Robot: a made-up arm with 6 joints. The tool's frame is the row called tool. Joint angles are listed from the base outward.
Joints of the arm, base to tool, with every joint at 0 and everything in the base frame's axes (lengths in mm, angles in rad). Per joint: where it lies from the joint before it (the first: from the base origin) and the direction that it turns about. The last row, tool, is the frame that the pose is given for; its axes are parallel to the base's.
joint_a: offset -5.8 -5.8 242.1 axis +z
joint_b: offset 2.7 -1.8 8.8 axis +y
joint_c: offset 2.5 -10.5 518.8 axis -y
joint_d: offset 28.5 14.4 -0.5 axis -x
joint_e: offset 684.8 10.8 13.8 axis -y
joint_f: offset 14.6 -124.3 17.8 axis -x
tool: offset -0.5 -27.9 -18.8
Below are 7 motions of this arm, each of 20 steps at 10 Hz.
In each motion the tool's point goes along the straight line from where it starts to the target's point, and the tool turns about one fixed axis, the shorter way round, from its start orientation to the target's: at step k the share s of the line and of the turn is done. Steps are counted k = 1, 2, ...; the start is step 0. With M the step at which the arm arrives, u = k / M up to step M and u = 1 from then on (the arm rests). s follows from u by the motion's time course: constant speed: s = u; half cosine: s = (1 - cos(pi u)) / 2; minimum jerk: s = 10 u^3 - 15 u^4 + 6 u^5.
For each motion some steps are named. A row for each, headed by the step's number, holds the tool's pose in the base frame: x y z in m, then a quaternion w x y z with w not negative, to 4 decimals.
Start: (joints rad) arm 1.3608 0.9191 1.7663 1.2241 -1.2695 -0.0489
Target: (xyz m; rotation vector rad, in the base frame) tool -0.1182 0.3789 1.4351 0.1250 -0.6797 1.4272
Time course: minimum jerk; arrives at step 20
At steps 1, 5, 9, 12, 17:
1: 0.2038 0.7585 1.1869 0.9448 -0.3035 -0.0414 0.1160
5: 0.1708 0.7196 1.2124 0.9431 -0.2713 -0.0723 0.1782
9: 0.0730 0.6043 1.2877 0.9056 -0.1671 -0.1605 0.3553
12: -0.0159 0.4995 1.3562 0.8311 -0.0648 -0.2336 0.5006
17: -0.1096 0.3890 1.4285 0.7143 0.0460 -0.2999 0.6307

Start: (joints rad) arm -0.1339 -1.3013 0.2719 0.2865 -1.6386 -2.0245
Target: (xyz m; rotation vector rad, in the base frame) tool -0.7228 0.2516 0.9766 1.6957 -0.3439 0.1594
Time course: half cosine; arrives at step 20
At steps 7, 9, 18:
7: -0.5849 0.0582 1.0697 0.5524 0.8143 -0.1586 -0.0813
9: -0.6131 0.0978 1.0507 0.5733 0.8025 -0.1575 -0.0504
18: -0.7182 0.2451 0.9797 0.6430 0.7479 -0.1515 0.0650

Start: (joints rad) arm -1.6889 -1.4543 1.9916 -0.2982 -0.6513 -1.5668
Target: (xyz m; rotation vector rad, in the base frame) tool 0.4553 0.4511 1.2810 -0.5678 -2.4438 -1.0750
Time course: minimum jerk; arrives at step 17
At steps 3, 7, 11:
3: 0.0662 1.1719 0.1759 0.6893 -0.3990 -0.4838 0.3628
7: 0.1865 0.9489 0.5177 0.6010 -0.3791 -0.6905 0.1355
11: 0.3580 0.6314 1.0046 0.3724 -0.2850 -0.8588 -0.2061

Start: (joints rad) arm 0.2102 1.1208 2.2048 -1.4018 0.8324 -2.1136
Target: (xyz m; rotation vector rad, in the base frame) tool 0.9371 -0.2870 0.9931 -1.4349 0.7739 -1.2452
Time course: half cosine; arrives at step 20
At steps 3, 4, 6, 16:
3: 0.8637 0.1165 1.0699 0.4076 -0.7127 0.1716 -0.5446
4: 0.8669 0.0990 1.0666 0.4128 -0.7084 0.1783 -0.5440
6: 0.8755 0.0518 1.0576 0.4268 -0.6965 0.1965 -0.5423
16: 0.9297 -0.2462 1.0009 0.5084 -0.6111 0.3079 -0.5228

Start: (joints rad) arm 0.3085 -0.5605 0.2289 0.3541 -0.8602 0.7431
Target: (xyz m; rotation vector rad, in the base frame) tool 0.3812 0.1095 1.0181 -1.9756 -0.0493 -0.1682
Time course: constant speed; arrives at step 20
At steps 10, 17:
10: 0.3037 0.0210 1.1412 0.7367 -0.6758 -0.0074 -0.0224
17: 0.3579 0.0829 1.0550 0.6083 -0.7915 -0.0169 -0.0567

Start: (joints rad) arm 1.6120 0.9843 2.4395 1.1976 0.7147 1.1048
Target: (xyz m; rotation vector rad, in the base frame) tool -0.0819 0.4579 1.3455 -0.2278 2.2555 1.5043
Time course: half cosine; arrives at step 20
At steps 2, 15, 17, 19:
2: -0.0181 0.3642 1.2524 0.4238 -0.0747 -0.8300 -0.3550
15: -0.0723 0.4438 1.3315 0.1128 -0.0591 0.8398 0.5278
17: -0.0783 0.4527 1.3403 0.1733 -0.0735 0.8226 0.5366
19: -0.0815 0.4573 1.3449 0.2049 -0.0809 0.8121 0.5403

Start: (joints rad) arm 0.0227 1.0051 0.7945 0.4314 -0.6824 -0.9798
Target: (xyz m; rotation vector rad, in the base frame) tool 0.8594 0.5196 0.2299 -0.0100 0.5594 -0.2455
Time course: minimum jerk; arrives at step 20
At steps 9, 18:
9: 1.0289 0.1618 0.3408 0.9175 0.1337 0.3234 -0.1889
18: 0.8618 0.5144 0.2315 0.9534 -0.0029 0.2761 -0.1219

